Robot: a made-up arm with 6 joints. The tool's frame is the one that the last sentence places.
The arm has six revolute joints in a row. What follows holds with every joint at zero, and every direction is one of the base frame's.
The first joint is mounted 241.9 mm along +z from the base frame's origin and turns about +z.
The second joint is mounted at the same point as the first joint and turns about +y.
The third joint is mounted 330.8 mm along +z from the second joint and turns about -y.
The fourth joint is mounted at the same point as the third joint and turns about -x.
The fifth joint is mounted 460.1 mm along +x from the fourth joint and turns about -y.
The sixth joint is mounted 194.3 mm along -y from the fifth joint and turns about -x.
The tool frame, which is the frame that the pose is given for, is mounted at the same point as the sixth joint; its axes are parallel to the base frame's.
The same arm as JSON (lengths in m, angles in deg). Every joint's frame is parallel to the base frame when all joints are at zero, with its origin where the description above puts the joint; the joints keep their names.
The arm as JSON. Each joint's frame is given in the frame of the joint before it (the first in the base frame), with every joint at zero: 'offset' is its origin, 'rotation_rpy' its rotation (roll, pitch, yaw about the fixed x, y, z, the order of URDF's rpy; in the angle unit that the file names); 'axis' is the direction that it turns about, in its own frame. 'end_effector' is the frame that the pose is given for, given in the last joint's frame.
{"length_unit": "m", "angle_unit": "deg", "chain": [{"id": "joint 1", "offset": [0.0, 0.0, 0.2419], "rotation_rpy": [0.0, 0.0, 0.0], "axis": [0.0, 0.0, 1.0]}, {"id": "joint 2", "offset": [0.0, 0.0, 0.0], "rotation_rpy": [0.0, 0.0, 0.0], "axis": [0.0, 1.0, 0.0]}, {"id": "joint 3", "offset": [0.0, 0.0, 0.3308], "rotation_rpy": [0.0, 0.0, 0.0], "axis": [0.0, -1.0, 0.0]}, {"id": "joint 4", "offset": [0.0, 0.0, 0.0], "rotation_rpy": [0.0, 0.0, 0.0], "axis": [-1.0, 0.0, 0.0]}, {"id": "joint 5", "offset": [0.4601, 0.0, 0.0], "rotation_rpy": [0.0, 0.0, 0.0], "axis": [0.0, -1.0, 0.0]}, {"id": "joint 6", "offset": [0.0, -0.1943, 0.0], "rotation_rpy": [0.0, 0.0, 0.0], "axis": [-1.0, 0.0, 0.0]}], "end_effector": {"offset": [0.0, 0.0, 0.0], "rotation_rpy": [0.0, 0.0, 0.0]}}
